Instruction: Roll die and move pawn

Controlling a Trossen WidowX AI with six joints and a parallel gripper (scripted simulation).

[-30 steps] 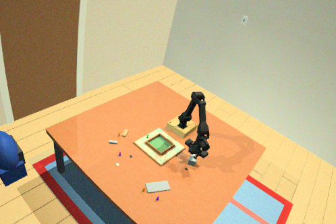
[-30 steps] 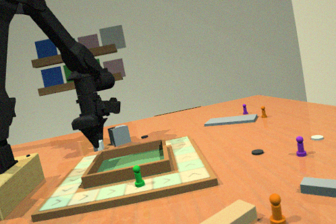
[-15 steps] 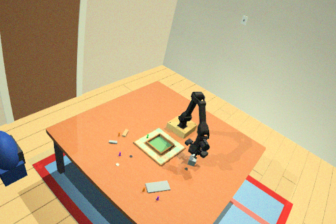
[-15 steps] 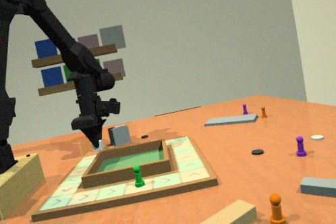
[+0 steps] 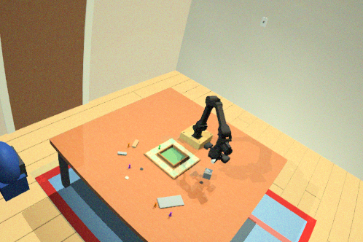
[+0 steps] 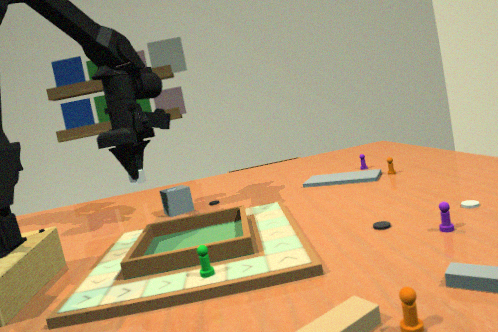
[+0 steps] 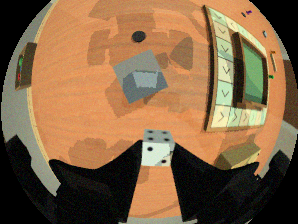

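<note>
Now: gripper tip 60 mm short of the grey block, 20 mm to the right of it and 60 mm above it.
</note>
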